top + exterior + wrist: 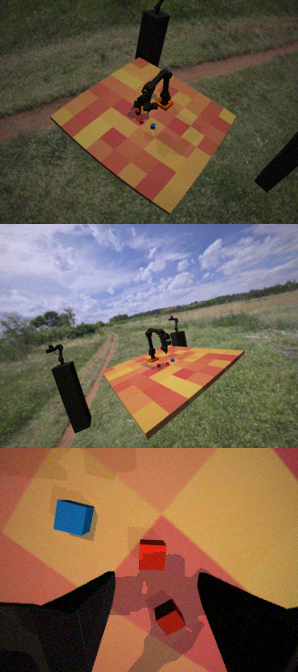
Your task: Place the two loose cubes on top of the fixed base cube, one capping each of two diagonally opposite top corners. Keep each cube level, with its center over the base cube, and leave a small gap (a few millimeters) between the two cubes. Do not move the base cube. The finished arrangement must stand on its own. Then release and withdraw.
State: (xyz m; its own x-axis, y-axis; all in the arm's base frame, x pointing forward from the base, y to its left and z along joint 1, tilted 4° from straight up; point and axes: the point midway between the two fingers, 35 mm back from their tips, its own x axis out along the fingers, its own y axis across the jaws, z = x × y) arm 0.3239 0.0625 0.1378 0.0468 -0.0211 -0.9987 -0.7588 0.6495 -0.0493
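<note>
The blue cube lies 12 cm below my gripper tip, 8 cm to the left of it and 5 cm behind it.
</note>
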